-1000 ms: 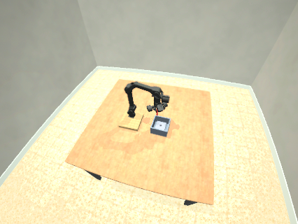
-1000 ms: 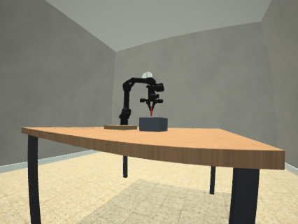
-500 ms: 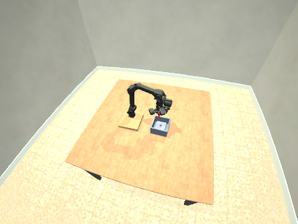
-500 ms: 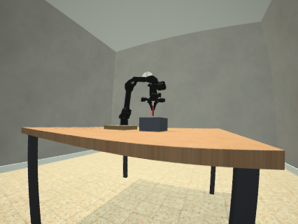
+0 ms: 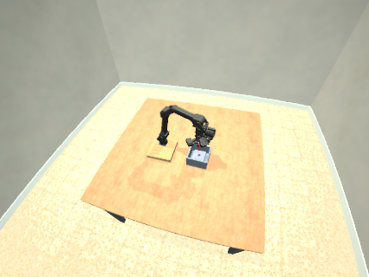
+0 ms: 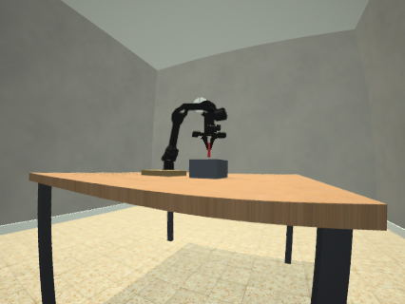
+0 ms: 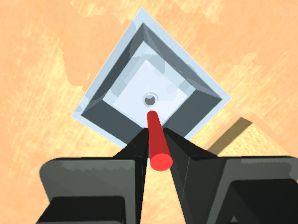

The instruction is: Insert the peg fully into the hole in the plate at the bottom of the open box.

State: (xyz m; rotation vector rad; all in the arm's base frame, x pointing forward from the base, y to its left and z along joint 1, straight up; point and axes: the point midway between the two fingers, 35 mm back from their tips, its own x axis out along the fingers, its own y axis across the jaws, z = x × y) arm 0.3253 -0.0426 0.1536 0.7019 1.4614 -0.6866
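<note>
The pale plate lies 140 mm below my hand. The rest, counted from my hand: box (160 mm below); then red peg (40 mm below).
</note>
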